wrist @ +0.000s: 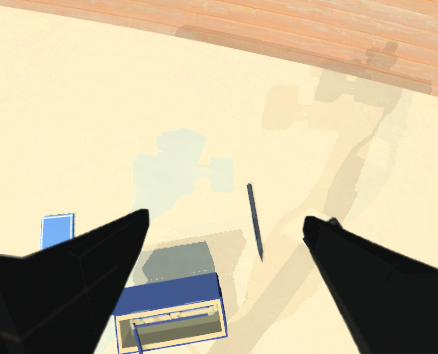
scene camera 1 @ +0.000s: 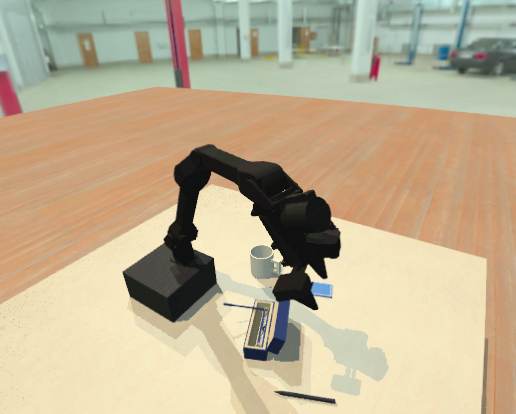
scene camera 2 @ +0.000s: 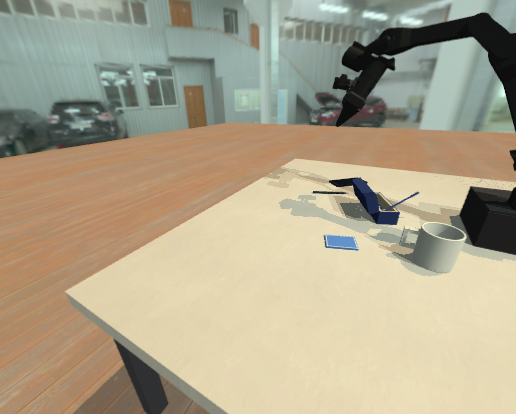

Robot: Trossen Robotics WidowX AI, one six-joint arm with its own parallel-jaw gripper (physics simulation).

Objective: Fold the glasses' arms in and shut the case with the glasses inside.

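Where they show: gripper, between the fingertips: (wrist: 227,220) (scene camera 1: 321,293) (scene camera 2: 336,125); arm's base, origin of its link: (scene camera 1: 183,257).
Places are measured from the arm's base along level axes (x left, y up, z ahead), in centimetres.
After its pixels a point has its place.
The dark blue glasses case (scene camera 1: 256,354) @(y -8.2, x -13.4, z 35.1 cm) (scene camera 2: 387,218) @(y -8.4, x 2.0, z 28.8 cm) (wrist: 224,321) @(y -6.3, x -13.7, z 34.0 cm) stands open on the table, its lid (scene camera 1: 281,330) @(y -1.3, x -8.8, z 39.7 cm) (scene camera 2: 367,196) @(y -1.6, x 4.0, z 35.4 cm) (wrist: 170,294) @(y -1.2, x -5.5, z 38.0 cm) tilted back on the side away from the robot base. The glasses (scene camera 1: 263,327) @(y -8.4, x -5.1, z 32.3 cm) (wrist: 175,316) @(y -7.0, x -6.3, z 32.5 cm) lie in the cream-lined case. One thin blue glasses arm (scene camera 1: 245,306) (scene camera 2: 406,199) (wrist: 137,338) sticks out over the rim towards the base side. I cannot tell clearly how the other arm lies. My gripper (scene camera 1: 320,292) @(y 16.4, x -10.1, z 49.0 cm) (scene camera 2: 339,125) @(y 16.4, x -10.1, z 49.0 cm) (wrist: 227,220) @(y 16.4, x -10.1, z 49.0 cm) is open and empty, well above the table and the case. In the wrist view the left finger covers part of the case's left end.
A grey mug (scene camera 1: 262,262) @(y -3.4, x 13.8, z 21.0 cm) (scene camera 2: 438,250) @(y -4.9, x 21.0, z 19.4 cm) stands between the robot base (scene camera 1: 170,287) @(y -0.4, x -11.9, z 5.8 cm) (scene camera 2: 487,220) @(y -2.8, x 4.8, z 8.0 cm) and a flat blue card-like object (scene camera 1: 322,289) @(y -10.0, x 18.3, z 40.5 cm) (scene camera 2: 341,242) @(y -10.0, x 18.8, z 39.1 cm) (wrist: 57,231) @(y -10.0, x 18.4, z 40.4 cm). A dark pen (scene camera 1: 306,397) @(y -9.7, x -16.5, z 50.2 cm) (scene camera 2: 329,192) @(y -9.9, x -16.0, z 49.9 cm) (wrist: 255,222) @(y -9.6, x -16.2, z 49.5 cm) lies near the case, at its other end from the mug.
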